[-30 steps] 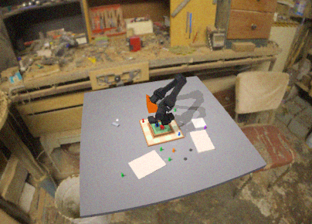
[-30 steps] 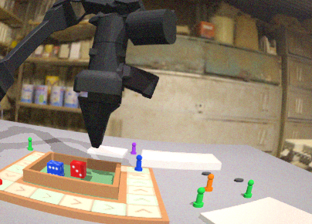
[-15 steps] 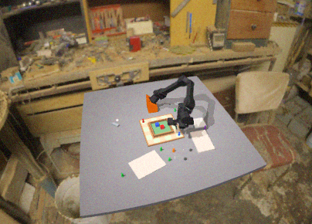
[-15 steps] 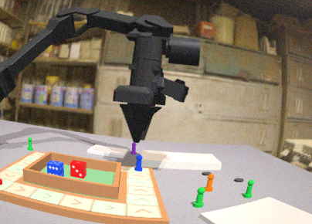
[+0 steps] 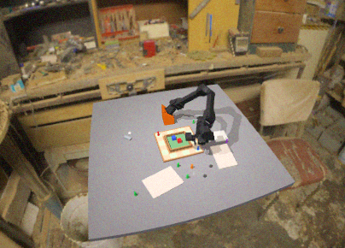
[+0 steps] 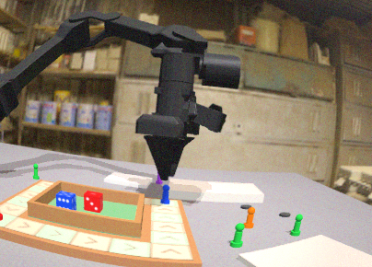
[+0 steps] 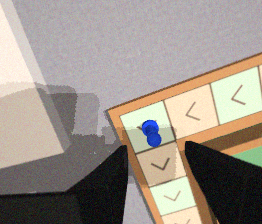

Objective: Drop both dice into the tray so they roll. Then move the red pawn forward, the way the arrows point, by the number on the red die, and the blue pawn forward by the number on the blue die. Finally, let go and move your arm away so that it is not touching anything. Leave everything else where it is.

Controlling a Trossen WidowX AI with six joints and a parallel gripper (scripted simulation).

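My gripper tip is 30 mm above the blue pawn. Also, from my gripper tip: purple pawn (230 mm to the left, 40 mm below, 10 mm ahead); then red pawn (240 mm behind, 210 mm to the right, 30 mm below); then orange pawn (120 mm ahead, 100 mm to the right, 40 mm below).
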